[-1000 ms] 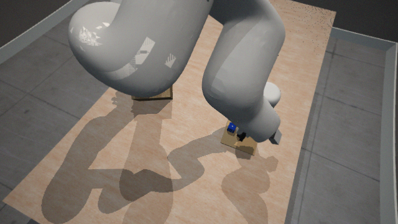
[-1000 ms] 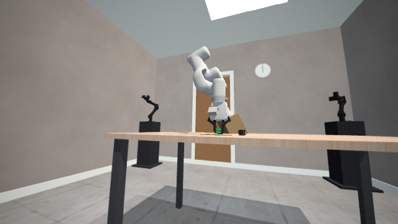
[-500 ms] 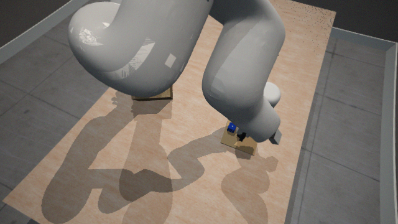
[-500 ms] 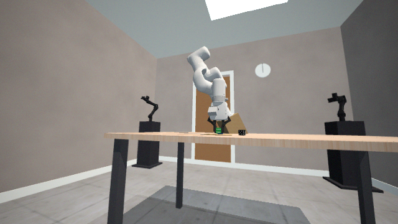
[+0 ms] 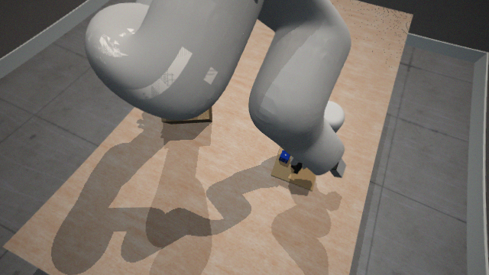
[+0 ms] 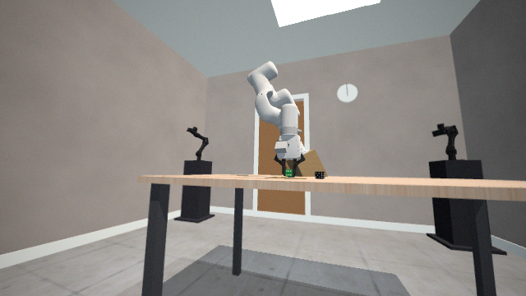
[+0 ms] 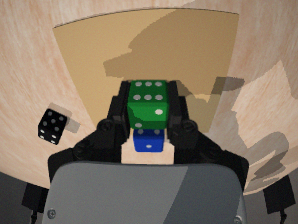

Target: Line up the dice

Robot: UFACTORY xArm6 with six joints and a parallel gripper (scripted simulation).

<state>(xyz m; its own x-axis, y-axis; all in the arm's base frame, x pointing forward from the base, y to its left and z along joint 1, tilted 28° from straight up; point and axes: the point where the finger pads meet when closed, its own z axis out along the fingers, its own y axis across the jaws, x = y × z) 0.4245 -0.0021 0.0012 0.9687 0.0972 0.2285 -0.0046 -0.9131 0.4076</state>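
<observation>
The green die lies 10 mm below my hand. From my hand the other things lie so: tan mat 30 mm below; black die 40 mm behind, 120 mm to the left, 10 mm below; blue die 50 mm behind, 10 mm below.
</observation>
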